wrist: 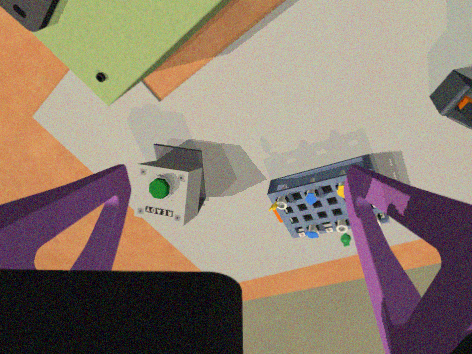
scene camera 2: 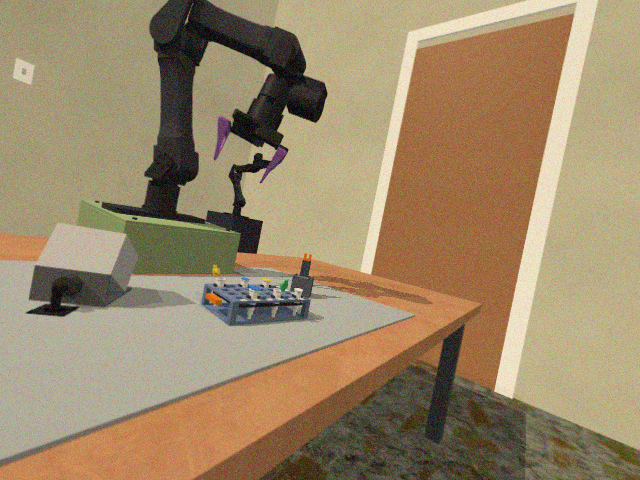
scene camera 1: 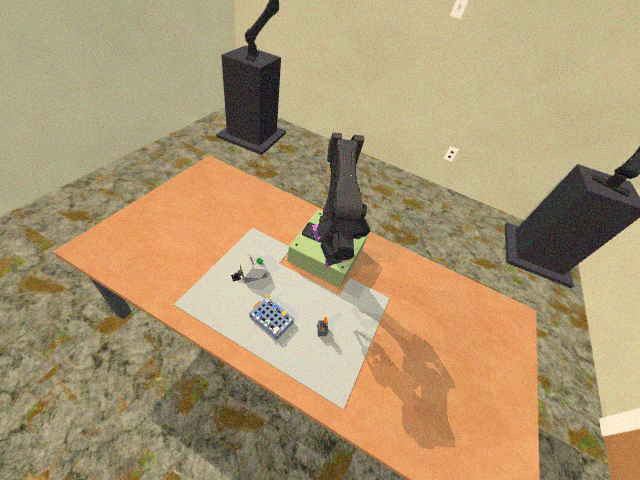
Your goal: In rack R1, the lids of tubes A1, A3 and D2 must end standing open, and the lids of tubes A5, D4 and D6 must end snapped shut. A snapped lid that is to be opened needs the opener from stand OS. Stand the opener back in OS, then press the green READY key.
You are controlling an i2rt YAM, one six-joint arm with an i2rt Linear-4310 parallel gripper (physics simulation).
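Frame: origin at the arm's base, x left, y back, z up, level; millimetres.
Seen in the pictures: gripper, fingertip midpoint: (wrist: 237, 177) (scene camera 2: 237, 171) (scene camera 1: 322, 253); arm's base at its link origin: (scene camera 2: 158, 216).
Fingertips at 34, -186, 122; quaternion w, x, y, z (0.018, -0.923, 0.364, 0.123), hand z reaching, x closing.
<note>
Offsets run from my fingertips to a thing's top centre, as dx, dy, dz. "pt": to the spot under its first point. Level surfaces: height alone.
Blue rack R1 @(-82, -182, -163) (scene camera 1: 263, 327) (scene camera 2: 232, 314) (wrist: 300, 181) holds several tubes. A yellow lid @(-120, -134, -163) (scene camera 2: 216, 270) (wrist: 273, 206) stands open at one corner, and a green lid @(-77, -222, -163) (scene camera 2: 283, 284) (wrist: 345, 240) stands up at the long edge. A blue lid @(-80, -152, -179) (wrist: 311, 198) lies over its tube; whether it is snapped is unclear. The opener @(+96, -140, -136) (scene camera 1: 325, 320) (scene camera 2: 306, 266) stands upright in dark stand OS @(+96, -140, -181) (scene camera 1: 322, 330) (scene camera 2: 302, 285) (wrist: 452, 92). The green READY key (scene camera 1: 260, 260) (wrist: 159, 188) is on a grey box @(pt -252, -66, -160) (scene camera 2: 85, 248) (wrist: 195, 195). My gripper (scene camera 2: 238, 170) (wrist: 237, 177) is open and empty, high above the mat; its right finger hides part of the rack in the wrist view.
The pale mat @(dz -221) (scene camera 1: 222, 289) (scene camera 2: 155, 361) (wrist: 300, 75) lies on the orange table @(dz -224) (scene camera 1: 180, 206). The green arm base (scene camera 1: 315, 263) (scene camera 2: 180, 248) (wrist: 135, 45) stands behind the mat. A small black object @(pt -275, -95, -211) (scene camera 1: 236, 276) (scene camera 2: 64, 289) is beside the key box. An orange piece @(pt -148, -170, -198) (scene camera 2: 213, 298) (wrist: 278, 215) is at the rack's end.
</note>
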